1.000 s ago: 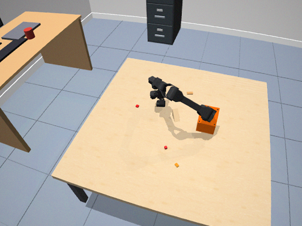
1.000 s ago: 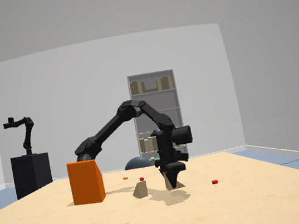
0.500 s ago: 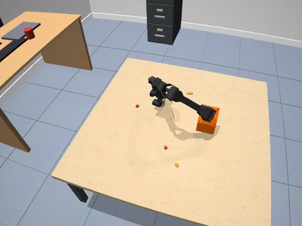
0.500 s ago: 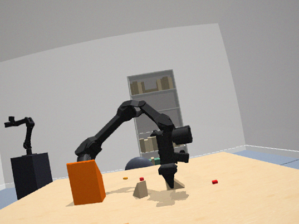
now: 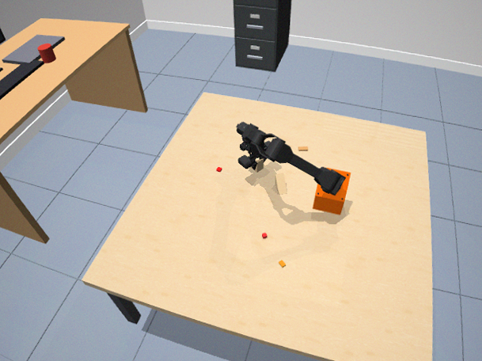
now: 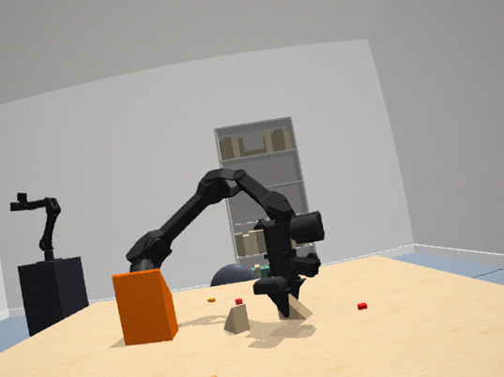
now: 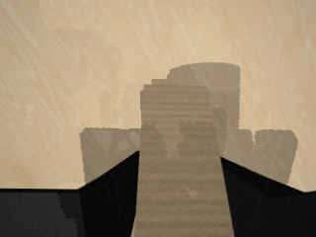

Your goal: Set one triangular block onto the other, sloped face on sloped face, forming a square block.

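The triangular block is 1 cm above my gripper tip. The rest, counted from my gripper tip: brown piece (24 cm to the right, 15 cm behind, 3 cm below); orange piece (41 cm to the left, 28 cm behind, 3 cm below).
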